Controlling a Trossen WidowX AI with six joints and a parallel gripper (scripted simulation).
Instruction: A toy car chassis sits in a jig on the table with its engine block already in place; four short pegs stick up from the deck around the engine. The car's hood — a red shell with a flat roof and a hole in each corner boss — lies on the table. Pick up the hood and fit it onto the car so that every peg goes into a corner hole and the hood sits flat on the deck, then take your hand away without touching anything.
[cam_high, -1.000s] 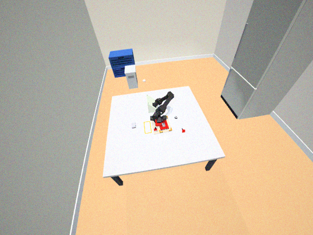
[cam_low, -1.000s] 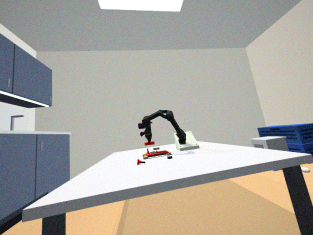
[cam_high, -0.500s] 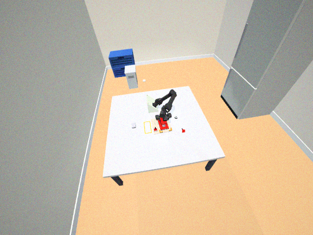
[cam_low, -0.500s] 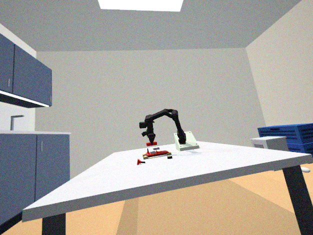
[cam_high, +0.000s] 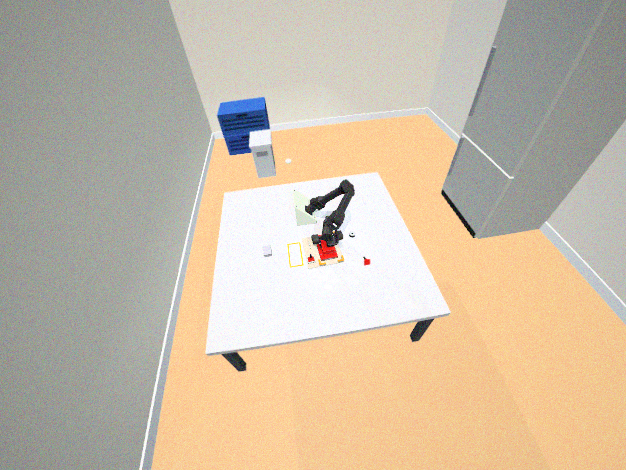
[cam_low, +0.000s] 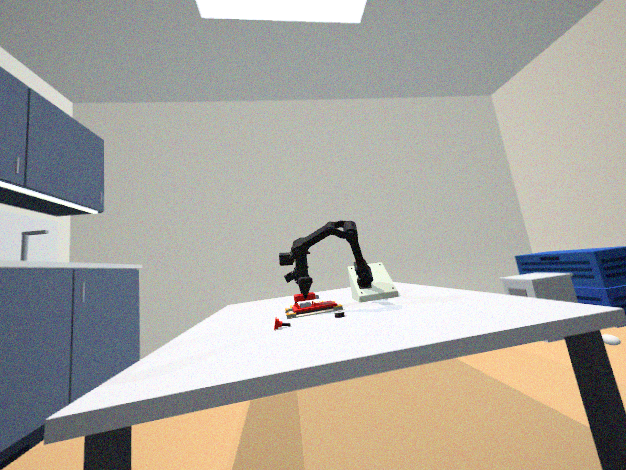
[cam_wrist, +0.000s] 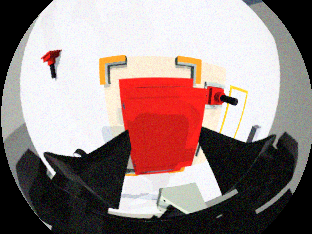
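The jig lies 2 cm behind my gripper tip, 2 cm to the right of it and 6 cm below it. Also, from my gripper tip: red hood right at my gripper tip; then black wheel 13 cm behind, 18 cm to the left, 6 cm below.
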